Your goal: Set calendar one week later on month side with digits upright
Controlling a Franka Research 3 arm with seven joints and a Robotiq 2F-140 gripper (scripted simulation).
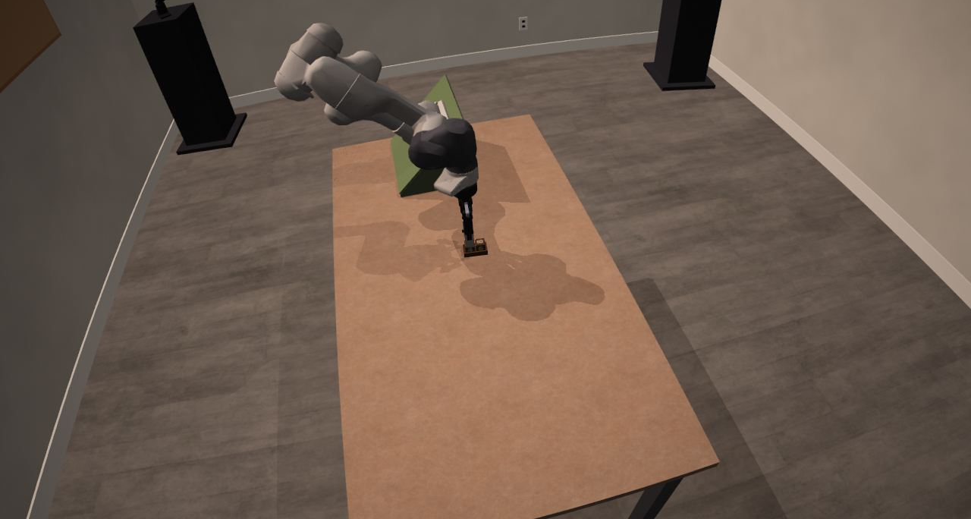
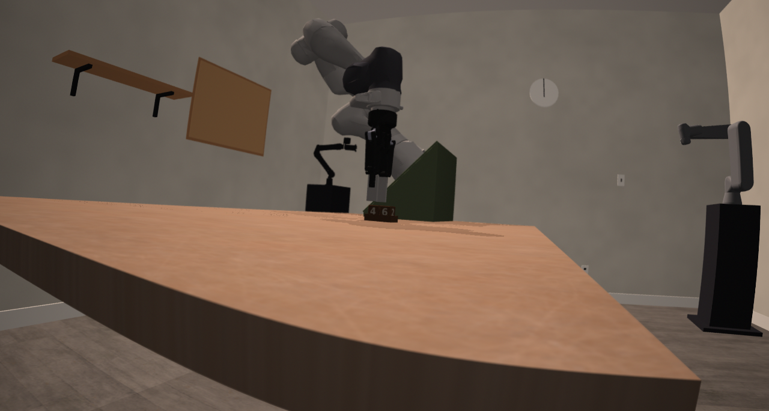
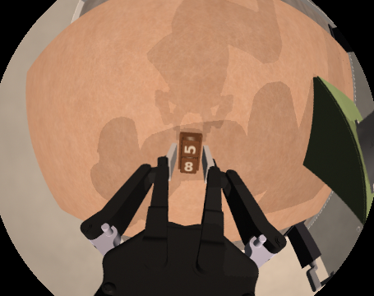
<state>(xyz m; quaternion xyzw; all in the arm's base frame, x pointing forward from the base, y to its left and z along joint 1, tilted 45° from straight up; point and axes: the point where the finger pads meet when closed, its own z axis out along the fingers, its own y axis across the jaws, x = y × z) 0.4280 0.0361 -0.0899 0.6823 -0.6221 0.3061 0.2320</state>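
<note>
Now: hand 20 mm to the right of the brown calendar tray and 70 mm above it.
</note>
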